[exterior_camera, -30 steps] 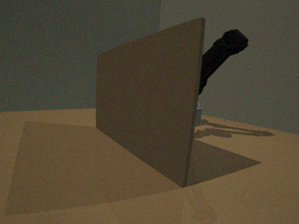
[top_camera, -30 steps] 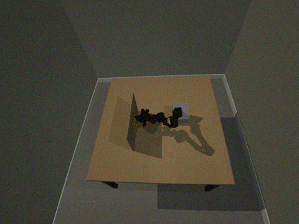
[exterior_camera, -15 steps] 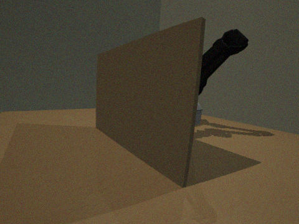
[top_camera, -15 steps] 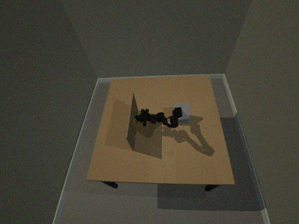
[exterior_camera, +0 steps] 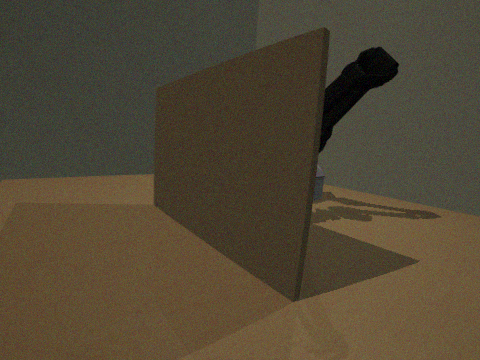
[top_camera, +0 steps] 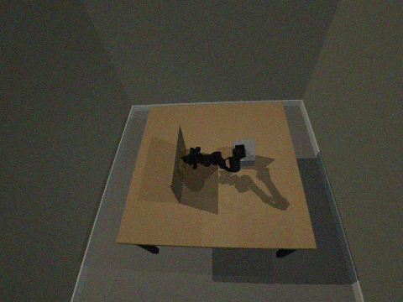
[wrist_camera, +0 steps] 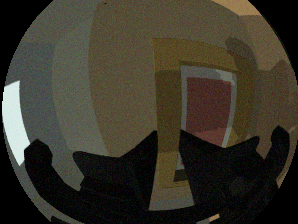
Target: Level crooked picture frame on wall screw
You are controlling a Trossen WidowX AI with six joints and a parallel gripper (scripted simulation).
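Right now my gripper tip is 5 cm above the picture frame and 1 cm short of it. From my gripper tip the other things lie so: brown wall panel 6 cm below, 2 cm ahead.
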